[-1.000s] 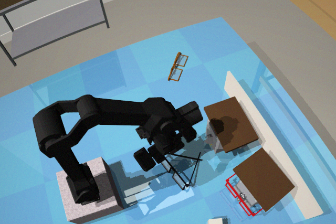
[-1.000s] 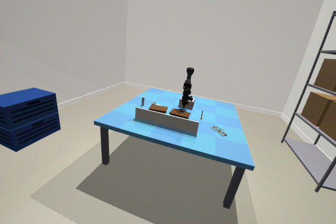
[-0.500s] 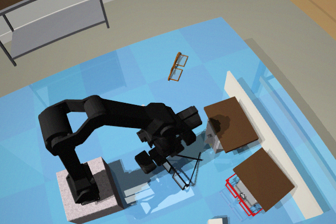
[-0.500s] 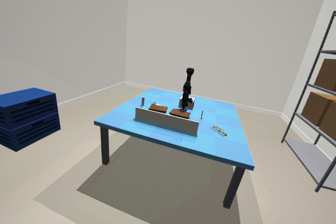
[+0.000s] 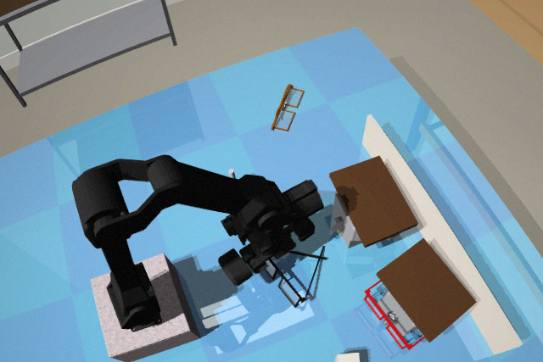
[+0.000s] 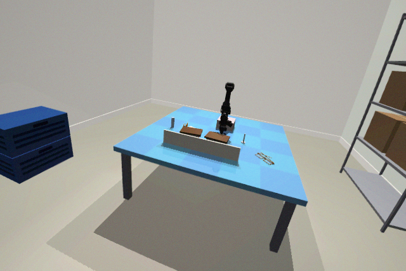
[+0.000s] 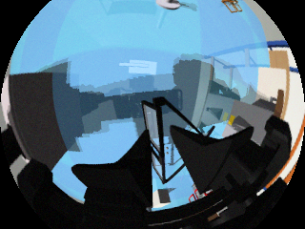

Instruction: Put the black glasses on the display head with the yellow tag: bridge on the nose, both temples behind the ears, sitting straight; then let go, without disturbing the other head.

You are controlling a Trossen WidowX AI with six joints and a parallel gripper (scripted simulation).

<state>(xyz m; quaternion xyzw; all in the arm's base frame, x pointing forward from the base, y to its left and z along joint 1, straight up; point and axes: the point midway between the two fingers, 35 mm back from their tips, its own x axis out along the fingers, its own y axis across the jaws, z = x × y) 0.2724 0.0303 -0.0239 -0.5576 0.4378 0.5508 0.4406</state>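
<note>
Now: gripper tip 21 cm to the right of the white post and 1 cm above it. Also, from my gripper tip: white board: 34 cm ahead, 10 cm to the right, 2 cm above.
</note>
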